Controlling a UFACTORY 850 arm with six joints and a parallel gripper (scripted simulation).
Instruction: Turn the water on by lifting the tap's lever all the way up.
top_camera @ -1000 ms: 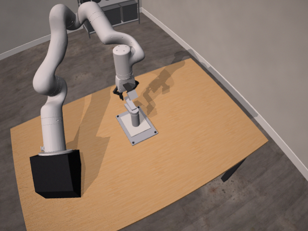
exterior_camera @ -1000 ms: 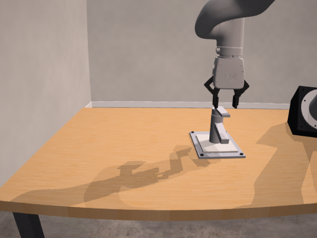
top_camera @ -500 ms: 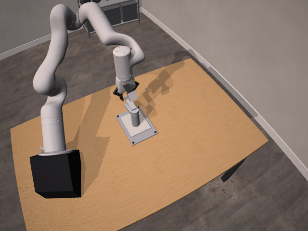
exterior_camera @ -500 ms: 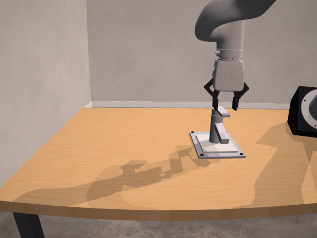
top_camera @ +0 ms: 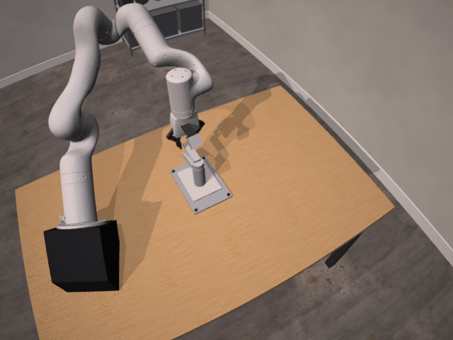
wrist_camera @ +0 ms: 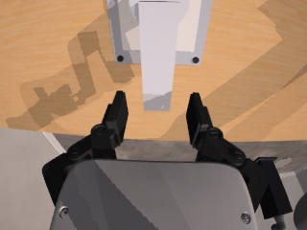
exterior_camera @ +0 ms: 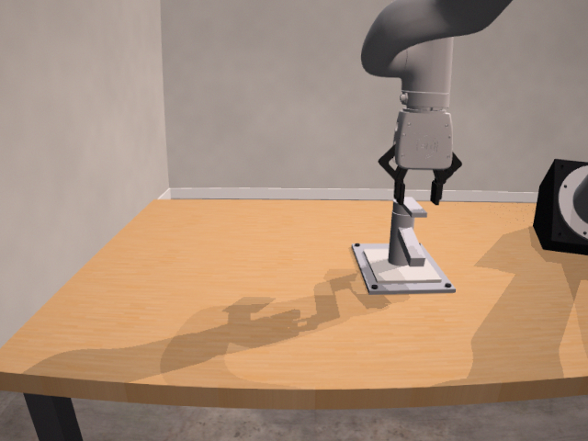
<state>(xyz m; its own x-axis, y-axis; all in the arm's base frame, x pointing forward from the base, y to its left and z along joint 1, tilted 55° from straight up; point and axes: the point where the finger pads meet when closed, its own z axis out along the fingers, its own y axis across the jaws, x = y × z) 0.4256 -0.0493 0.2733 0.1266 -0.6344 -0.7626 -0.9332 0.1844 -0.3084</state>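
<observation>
The tap lever is 10 mm ahead of my hand, 60 mm to the right of it and 40 mm below it.
</observation>
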